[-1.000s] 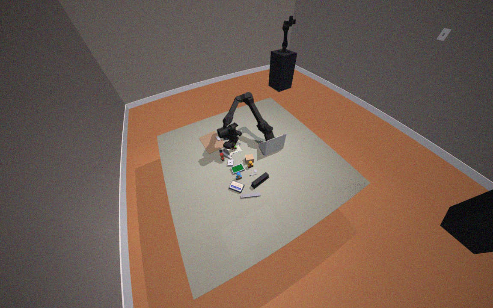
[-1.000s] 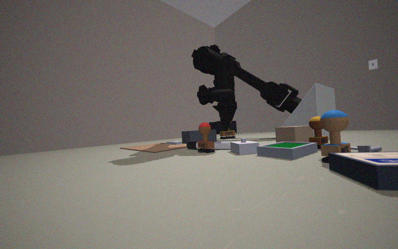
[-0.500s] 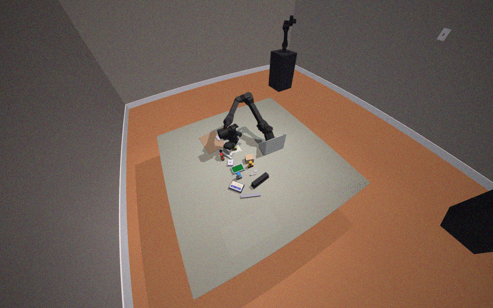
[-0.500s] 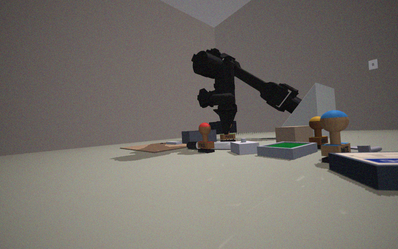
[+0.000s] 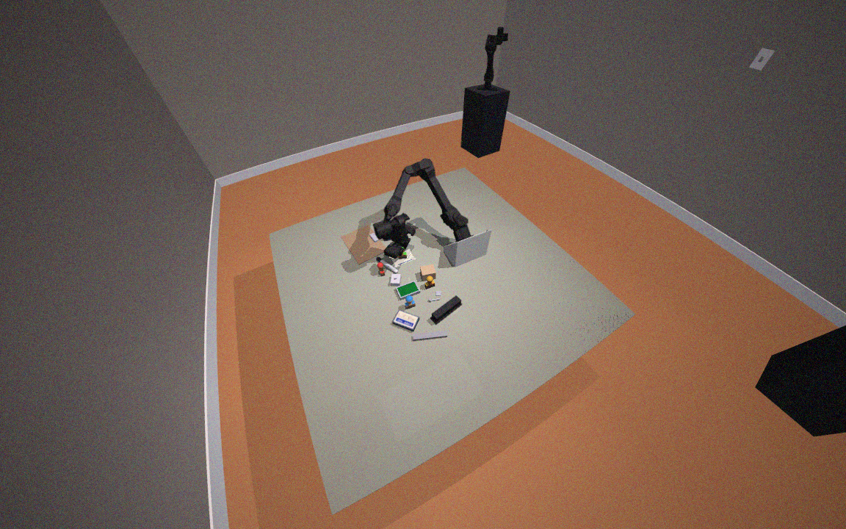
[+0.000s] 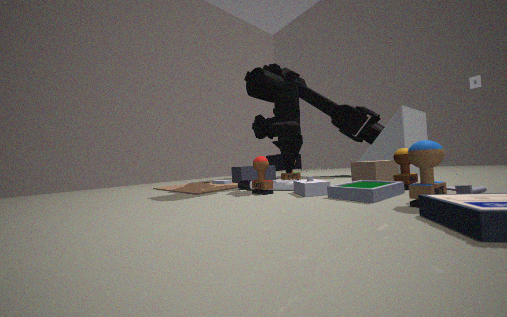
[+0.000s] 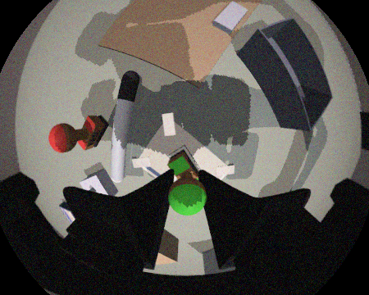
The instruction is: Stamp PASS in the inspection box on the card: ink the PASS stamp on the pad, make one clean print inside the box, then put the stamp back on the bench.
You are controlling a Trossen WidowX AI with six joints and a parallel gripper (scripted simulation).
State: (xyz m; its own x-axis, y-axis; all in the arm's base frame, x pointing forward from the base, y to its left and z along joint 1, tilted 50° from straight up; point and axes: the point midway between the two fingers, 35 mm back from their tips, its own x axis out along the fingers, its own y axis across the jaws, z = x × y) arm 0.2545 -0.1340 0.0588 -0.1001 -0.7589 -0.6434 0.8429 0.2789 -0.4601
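Now: the pass stamp right at my gripper tip. The rest, counted from my gripper tip: red-topped fail stamp 12 cm ahead, 3 cm to the left, 1 cm below; white marker 9 cm ahead, 1 cm to the right, 2 cm below; white card 1 cm to the left, 3 cm below.
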